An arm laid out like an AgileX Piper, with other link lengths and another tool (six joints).
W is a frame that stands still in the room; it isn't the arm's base.
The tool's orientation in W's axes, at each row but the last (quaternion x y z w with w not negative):
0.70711 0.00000 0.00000 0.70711
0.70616 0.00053 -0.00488 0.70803
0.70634 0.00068 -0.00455 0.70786
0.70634 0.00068 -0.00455 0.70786
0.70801 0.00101 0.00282 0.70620
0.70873 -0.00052 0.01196 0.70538
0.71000 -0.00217 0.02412 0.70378
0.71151 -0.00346 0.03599 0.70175
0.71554 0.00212 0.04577 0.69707
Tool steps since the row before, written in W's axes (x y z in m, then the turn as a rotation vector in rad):
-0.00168 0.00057 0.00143 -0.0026 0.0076 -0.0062
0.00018 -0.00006 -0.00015 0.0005 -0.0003 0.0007
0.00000 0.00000 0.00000 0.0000 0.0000 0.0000
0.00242 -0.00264 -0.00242 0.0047 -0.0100 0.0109
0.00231 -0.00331 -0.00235 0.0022 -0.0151 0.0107
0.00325 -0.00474 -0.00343 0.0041 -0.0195 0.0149
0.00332 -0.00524 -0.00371 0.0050 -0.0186 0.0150
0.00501 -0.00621 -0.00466 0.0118 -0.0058 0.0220
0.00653 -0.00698 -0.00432 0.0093 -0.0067 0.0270
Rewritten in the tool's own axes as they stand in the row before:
-0.00168 0.00143 -0.00057 -0.0026 -0.0062 -0.0076
0.00018 -0.00015 0.00006 0.0005 0.0007 0.0003
0.00000 0.00000 0.00000 0.0000 0.0000 0.0000
0.00245 -0.00241 0.00262 0.0047 0.0109 0.0100
0.00229 -0.00235 0.00333 0.0021 0.0107 0.0151
0.00311 -0.00346 0.00481 0.0040 0.0149 0.0195
0.00302 -0.00378 0.00537 0.0050 0.0150 0.0186
0.00445 -0.00484 0.00649 0.0127 0.0214 0.0061
0.00577 -0.00451 0.00751 0.0105 0.0266 0.0067

